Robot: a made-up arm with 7 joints.
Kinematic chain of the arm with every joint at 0, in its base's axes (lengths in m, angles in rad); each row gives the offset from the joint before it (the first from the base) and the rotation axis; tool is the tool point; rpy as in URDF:
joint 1: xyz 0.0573 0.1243 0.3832 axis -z
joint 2: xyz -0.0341 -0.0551 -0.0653 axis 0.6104 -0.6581 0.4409
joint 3: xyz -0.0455 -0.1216 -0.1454 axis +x
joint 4: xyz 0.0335 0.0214 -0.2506 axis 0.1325 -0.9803 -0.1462
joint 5: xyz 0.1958 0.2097 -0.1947 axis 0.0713 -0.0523 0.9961
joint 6: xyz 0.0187 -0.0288 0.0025 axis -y
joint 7: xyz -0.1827 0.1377 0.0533 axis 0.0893 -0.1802 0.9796
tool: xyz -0.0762 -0.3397 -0.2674 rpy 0 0 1.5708
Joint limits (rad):
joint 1: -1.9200..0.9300
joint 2: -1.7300..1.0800
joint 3: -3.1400..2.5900
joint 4: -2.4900..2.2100
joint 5: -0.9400..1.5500
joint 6: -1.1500..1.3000
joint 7: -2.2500..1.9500
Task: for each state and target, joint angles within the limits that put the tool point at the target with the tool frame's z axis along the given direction. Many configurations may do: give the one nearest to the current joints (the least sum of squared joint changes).
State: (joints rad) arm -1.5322 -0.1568 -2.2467 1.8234 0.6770 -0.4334 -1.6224
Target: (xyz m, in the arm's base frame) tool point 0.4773 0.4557 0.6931 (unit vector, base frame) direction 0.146 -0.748 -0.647
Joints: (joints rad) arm -1.9200 0.5403 -2.7485 1.3999 0.8869 -0.0048 -1.5564
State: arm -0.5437 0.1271 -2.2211 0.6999 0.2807 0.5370 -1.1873
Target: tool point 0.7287 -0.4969 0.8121 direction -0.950 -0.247 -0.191
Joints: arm -0.4776 -0.1835 -2.6209 0.5596 -0.0004 0.9077 -1.1872
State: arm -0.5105 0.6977 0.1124 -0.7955 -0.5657 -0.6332 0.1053
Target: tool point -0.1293 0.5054 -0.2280 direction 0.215 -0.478 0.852
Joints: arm -0.3342 1.0531 0.0848 -0.4159 -0.8056 -0.1548 0.0292
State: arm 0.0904 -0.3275 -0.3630 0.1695 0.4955 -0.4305 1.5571
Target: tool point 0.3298 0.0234 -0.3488 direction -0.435 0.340 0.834
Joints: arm 0.0261 -0.3904 -0.5366 0.9849 0.6840 -0.1158 1.7886
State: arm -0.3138 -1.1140 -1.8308 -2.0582 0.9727 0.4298 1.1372
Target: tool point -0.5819 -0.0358 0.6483 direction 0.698 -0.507 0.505
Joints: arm -0.3378 -1.3577 -1.8604 -2.4568 1.3158 0.1806 1.2851
